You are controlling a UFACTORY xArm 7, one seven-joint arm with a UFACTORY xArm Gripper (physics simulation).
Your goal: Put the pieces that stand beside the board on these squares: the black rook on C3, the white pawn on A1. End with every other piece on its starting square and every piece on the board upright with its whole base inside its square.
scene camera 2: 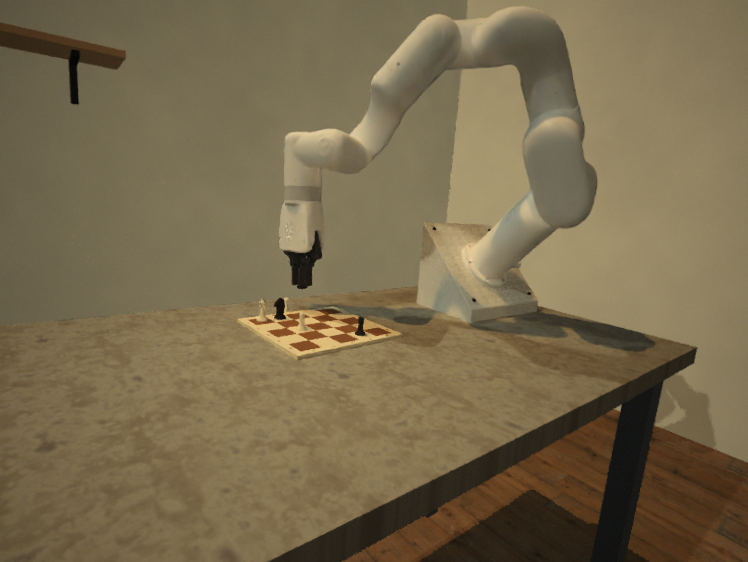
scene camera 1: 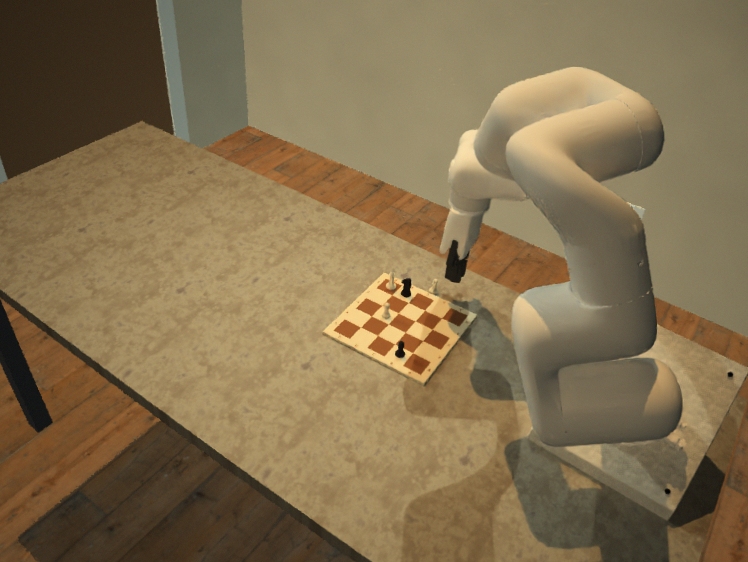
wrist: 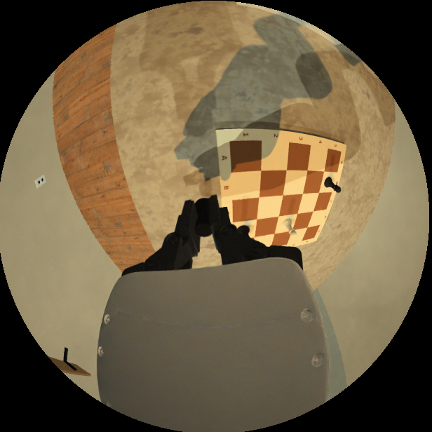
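Seen in the pictures: gripper, fingertip midpoint: (scene camera 2: 301, 285) (scene camera 1: 454, 277); arm's base, origin of the base link: (scene camera 2: 483, 265).
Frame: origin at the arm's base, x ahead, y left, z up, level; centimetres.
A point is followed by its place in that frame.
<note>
My gripper (scene camera 1: 455, 277) @[z -5.2, x 41.2, y -11.9 cm] (scene camera 2: 301, 285) @[z -5.2, x 41.2, y -11.9 cm] is shut on the black rook (wrist: 203, 215), held above the table beside the board's column-1 edge. Its dark shape blends with the fingers in the scene views. The board (scene camera 1: 376, 356) @[z -10.0, x 41.4, y 11.8 cm] (scene camera 2: 272, 339) @[z -10.0, x 53.7, y 5.5 cm] (wrist: 260, 134) lies flat. C3 (scene camera 1: 403, 322) @[z -10.0, x 43.4, y 1.3 cm] (scene camera 2: 313, 326) @[z -10.0, x 44.4, y 1.3 cm] (wrist: 290, 205) and A1 (scene camera 1: 454, 316) @[z -10.0, x 37.1, y -7.1 cm] (wrist: 245, 156) are dark, bare squares; A1 is shaded. The white pawn (scene camera 1: 434, 286) @[z -9.0, x 44.7, y -10.7 cm] (scene camera 2: 286, 303) @[z -8.5, x 45.1, y -10.4 cm] stands upright beside the board, partly behind the black knight in scene camera 2; the gripper mostly hides it in the wrist view.
On the board stand the black knight (scene camera 1: 406, 287) @[z -7.9, x 48.0, y -5.3 cm] (scene camera 2: 279, 308) @[z -7.9, x 48.5, y -5.3 cm] (wrist: 244, 230) at D1, a tall white piece (scene camera 1: 391, 281) @[z -8.2, x 51.6, y -5.0 cm] (scene camera 2: 261, 310) @[z -7.9, x 52.1, y -5.0 cm] at E1, a white piece (scene camera 1: 386, 311) @[z -8.6, x 46.8, y 2.4 cm] (scene camera 2: 302, 322) @[z -8.6, x 47.2, y 2.5 cm] (wrist: 290, 226) at D3 and a black pawn (scene camera 1: 400, 349) @[z -8.4, x 38.5, y 8.6 cm] (scene camera 2: 360, 326) @[z -8.4, x 38.9, y 8.6 cm] (wrist: 330, 184) at B5.
</note>
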